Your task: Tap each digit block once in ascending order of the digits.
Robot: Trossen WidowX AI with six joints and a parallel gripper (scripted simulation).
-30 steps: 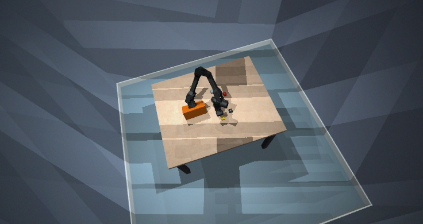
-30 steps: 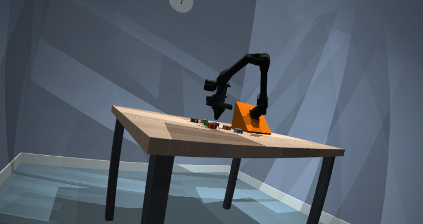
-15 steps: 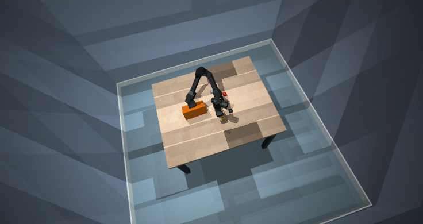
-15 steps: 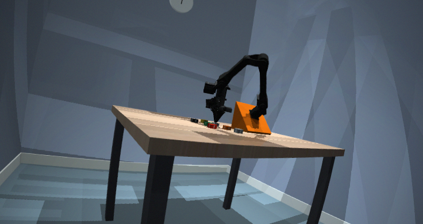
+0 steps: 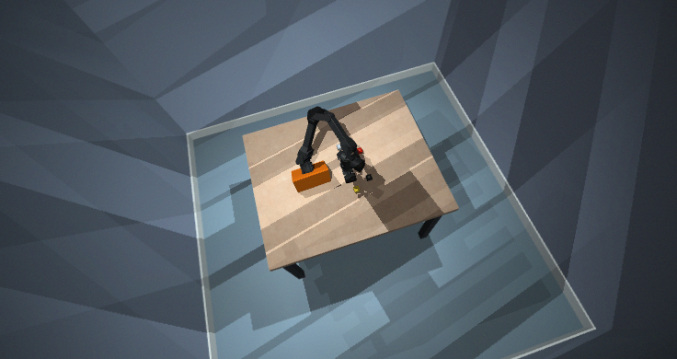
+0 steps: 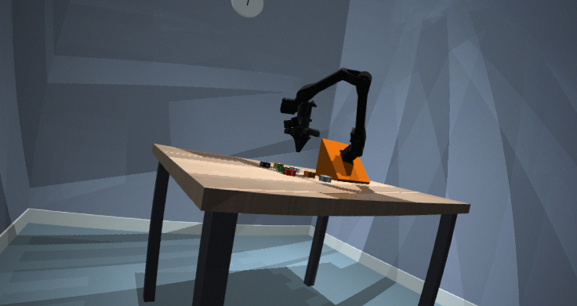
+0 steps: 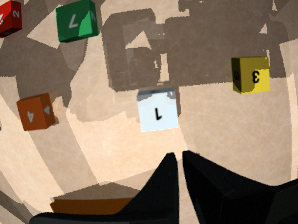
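Right now the red block is 120 mm ahead of my gripper tip, 160 mm to the left of it and 70 mm below it. From my gripper tip the other things lie so: yellow block 40 mm ahead, 80 mm to the right, 70 mm below; white block 10 mm ahead, 10 mm to the left, 70 mm below; green block 90 mm ahead, 80 mm to the left, 70 mm below.
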